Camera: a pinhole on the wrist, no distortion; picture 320 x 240 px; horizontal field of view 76.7 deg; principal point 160.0 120.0 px. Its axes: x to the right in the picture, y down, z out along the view. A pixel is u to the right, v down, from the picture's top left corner.
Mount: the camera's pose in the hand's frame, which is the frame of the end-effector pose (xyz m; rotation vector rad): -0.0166 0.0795 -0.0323 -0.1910 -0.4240 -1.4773
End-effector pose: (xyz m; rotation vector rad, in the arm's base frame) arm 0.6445 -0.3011 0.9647 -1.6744 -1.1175 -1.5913
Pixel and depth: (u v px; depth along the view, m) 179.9 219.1 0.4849
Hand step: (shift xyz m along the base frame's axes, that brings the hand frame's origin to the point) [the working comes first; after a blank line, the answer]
In the camera's frame: 0.0477 0.2376 0.4849

0.4332 0.2995 0.1136
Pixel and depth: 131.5 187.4 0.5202
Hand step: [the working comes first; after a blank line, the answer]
In the camera's frame: -0.0733 0.1734 0.5202

0.5275 0.2079 0.0614
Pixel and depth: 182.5 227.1 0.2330
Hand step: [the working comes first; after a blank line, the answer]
In the camera's frame: 0.0259 0.1234 0.2330

0.2347 0.1124 0.0626
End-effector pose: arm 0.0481 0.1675 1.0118 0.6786 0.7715 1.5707
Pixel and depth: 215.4 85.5 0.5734
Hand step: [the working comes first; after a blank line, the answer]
In the camera's frame: 0.1571 -0.0978 0.5734

0.3630 -0.1528 0.4413
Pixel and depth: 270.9 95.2 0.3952
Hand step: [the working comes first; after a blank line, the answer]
In the camera's frame: 0.2167 -0.0485 0.3952

0.3194 -0.0784 0.2672
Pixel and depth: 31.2 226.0 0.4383
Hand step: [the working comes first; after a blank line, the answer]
In the camera's frame: -0.2791 0.2297 0.4383

-0.1069 0.1161 0.5921
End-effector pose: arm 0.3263 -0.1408 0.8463 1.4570 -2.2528 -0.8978
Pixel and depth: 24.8 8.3 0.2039
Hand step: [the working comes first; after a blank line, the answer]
In the camera's frame: -0.1363 -0.1126 0.2039

-0.1675 0.2546 0.1243
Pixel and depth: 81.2 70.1 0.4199
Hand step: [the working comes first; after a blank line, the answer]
In the camera's frame: -0.1636 -0.1036 0.4199

-0.3375 0.3718 0.0549
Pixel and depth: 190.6 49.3 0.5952
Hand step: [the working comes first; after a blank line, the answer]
In the camera's frame: 0.0901 -0.2081 0.5952

-0.2982 0.5123 -0.2362
